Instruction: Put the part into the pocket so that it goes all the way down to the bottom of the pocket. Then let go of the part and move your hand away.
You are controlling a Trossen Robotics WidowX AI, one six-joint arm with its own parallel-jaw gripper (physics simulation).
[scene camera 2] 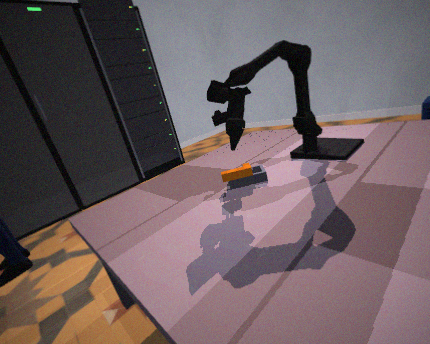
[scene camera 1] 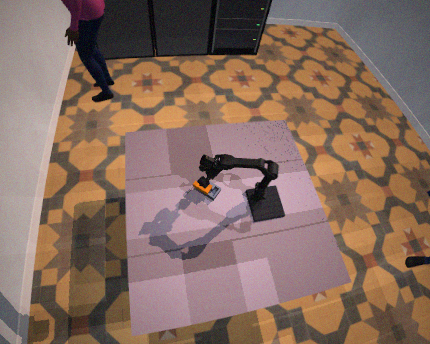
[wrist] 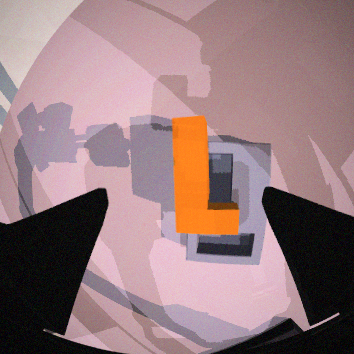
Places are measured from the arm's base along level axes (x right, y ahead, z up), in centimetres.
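Pixels of known places: gripper, fingertip midpoint: (scene camera 2: 232,150) (wrist: 186,195); arm's base, origin of the base link: (scene camera 2: 310,147) (scene camera 1: 258,195).
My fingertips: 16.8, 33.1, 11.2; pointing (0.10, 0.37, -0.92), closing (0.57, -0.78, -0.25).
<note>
For each thing: its top centre in the pictures, then the offset to it from my fingertips, as dx, dy, dz. "*": a spot on its surface instead. Level surfaces: height alone.
- orange L-shaped part, middle of its top: (wrist: 205,175) (scene camera 2: 235,168) (scene camera 1: 202,185) +0.7, +0.0, -7.0
- grey block with the pocket, middle of its top: (wrist: 227,207) (scene camera 2: 245,171) (scene camera 1: 208,187) -0.9, -3.9, -10.0
- Dark recess, surface spot: (wrist: 220,175) * +1.1, -1.3, -13.1
- pink patterned table top, its level: dz -13.6
The orange L-shaped part (scene camera 1: 201,188) (scene camera 2: 237,173) (wrist: 191,175) rests on top of the grey block with the pocket (scene camera 1: 216,194) (scene camera 2: 250,180) (wrist: 260,175). It sits above the rim. In the wrist view its long leg lies along the block's left side and sticks out past it, and its short leg crosses the opening. Dark recess (wrist: 220,175) shows on both sides of the short leg. How the part's underside touches the block is hidden. My gripper (scene camera 1: 204,180) (scene camera 2: 233,149) (wrist: 186,195) is open and empty, above the part and apart from it.
The block stands on a pink patterned table top (scene camera 1: 210,295) (scene camera 2: 165,280). The arm's black base plate (scene camera 1: 272,210) (scene camera 2: 345,147) stands to the block's right. Arm shadows fall across the table. Dark cabinets (scene camera 1: 182,30) (scene camera 2: 50,115) and a person (scene camera 1: 92,45) are beyond the table.
</note>
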